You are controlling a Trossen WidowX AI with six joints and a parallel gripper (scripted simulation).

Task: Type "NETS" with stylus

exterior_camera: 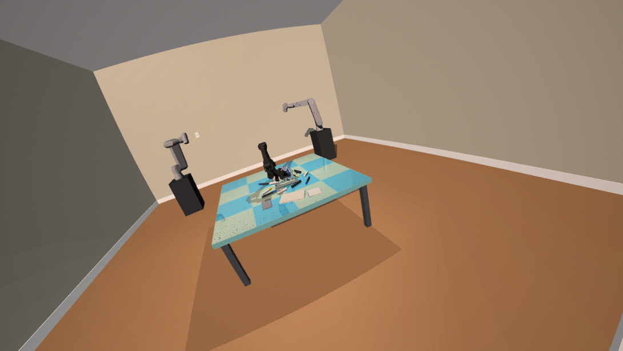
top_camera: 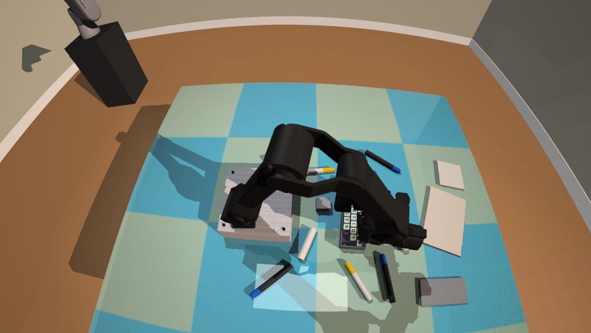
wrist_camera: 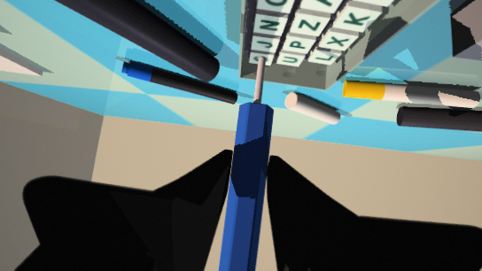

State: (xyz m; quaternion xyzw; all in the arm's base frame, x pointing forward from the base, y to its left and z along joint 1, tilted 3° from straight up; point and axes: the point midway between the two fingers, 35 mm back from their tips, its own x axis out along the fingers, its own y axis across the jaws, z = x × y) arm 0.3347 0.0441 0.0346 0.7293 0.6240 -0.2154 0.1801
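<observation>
Right now the grey cube is 12 cm behind my gripper tip, 2 cm to the right of it and 8 cm below it. The rest, counted from my gripper tip: stylus (1 cm below); grey pad (22 cm ahead, 31 cm to the right, 9 cm below).
</observation>
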